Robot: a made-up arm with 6 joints. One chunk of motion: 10 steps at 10 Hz.
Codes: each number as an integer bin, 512 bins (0 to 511) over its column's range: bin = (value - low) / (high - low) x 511, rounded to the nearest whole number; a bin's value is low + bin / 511 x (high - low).
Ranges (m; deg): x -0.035..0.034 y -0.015..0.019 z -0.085..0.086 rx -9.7..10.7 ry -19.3..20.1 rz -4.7..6
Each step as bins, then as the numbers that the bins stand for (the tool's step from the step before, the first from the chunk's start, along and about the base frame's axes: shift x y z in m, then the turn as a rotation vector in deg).
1 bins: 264 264 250 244 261 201
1 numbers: 0.00065 0.00257 -0.00134 0.041 0.824 -0.491
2 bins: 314 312 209 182 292 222
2 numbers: 0.00740 0.00576 -0.01506 -2.434 3.214 -0.051
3 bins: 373 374 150 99 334 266
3 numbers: 0.01537 0.00988 -0.03480 -5.748 6.453 0.870
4 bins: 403 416 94 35 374 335
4 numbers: 0.01942 0.01268 -0.05354 -8.303 9.537 2.315
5 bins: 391 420 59 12 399 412
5 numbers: 0.01780 0.01295 -0.06526 -9.221 11.464 3.927
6 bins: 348 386 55 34 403 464
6 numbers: 0.01199 0.01068 -0.06659 -8.343 11.773 5.016
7 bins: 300 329 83 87 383 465
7 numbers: 0.00551 0.00689 -0.05723 -6.227 10.231 5.037
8 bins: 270 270 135 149 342 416
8 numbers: 0.00146 0.00296 -0.03982 -3.752 7.069 4.011
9 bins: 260 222 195 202 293 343
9 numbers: 0.00011 -0.00023 -0.01975 -1.636 3.291 2.482
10 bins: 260 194 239 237 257 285
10 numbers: 0.00011 -0.00209 -0.00502 -0.239 0.516 1.268
